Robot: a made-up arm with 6 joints.
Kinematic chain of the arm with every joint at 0, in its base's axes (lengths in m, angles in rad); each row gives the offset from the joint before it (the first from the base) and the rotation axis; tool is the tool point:
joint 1: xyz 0 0 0.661 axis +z
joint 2: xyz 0.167 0 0 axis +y
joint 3: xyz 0 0 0.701 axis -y
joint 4: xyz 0 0 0.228 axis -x
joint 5: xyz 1.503 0 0 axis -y
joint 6: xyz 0.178 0 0 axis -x
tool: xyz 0 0 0
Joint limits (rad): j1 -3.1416..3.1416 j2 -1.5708..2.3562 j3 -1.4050..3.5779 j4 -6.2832..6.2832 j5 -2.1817..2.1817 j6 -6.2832..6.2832
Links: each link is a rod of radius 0.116 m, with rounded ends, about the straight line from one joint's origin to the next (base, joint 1, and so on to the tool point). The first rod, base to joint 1, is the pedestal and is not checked.
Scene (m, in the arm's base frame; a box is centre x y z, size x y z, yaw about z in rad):
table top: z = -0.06
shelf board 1: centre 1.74 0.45 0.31 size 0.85 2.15 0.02 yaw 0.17
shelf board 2: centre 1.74 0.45 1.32 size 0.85 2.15 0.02 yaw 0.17
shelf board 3: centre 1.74 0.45 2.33 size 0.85 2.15 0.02 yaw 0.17
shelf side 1: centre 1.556 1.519 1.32 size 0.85 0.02 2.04 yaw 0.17
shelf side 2: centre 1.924 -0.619 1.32 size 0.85 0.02 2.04 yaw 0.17
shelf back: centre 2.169 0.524 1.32 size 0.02 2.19 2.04 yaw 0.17
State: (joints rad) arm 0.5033 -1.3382 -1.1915 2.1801 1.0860 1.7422
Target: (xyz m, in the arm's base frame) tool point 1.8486 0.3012 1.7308
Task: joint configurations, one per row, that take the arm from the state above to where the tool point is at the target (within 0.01 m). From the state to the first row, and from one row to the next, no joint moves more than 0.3 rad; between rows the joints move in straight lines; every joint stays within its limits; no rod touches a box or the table.
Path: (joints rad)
1: 0.4261 -1.0470 -0.9064 2.1576 0.9803 1.7422
2: 0.3489 -0.7558 -0.6212 2.1351 0.8745 1.7422
3: 0.2717 -0.4645 -0.3361 2.1126 0.7688 1.7422
4: 0.1945 -0.1733 -0.0510 2.0901 0.6631 1.7422
5: 0.1173 0.1179 0.2341 2.0677 0.5573 1.7422

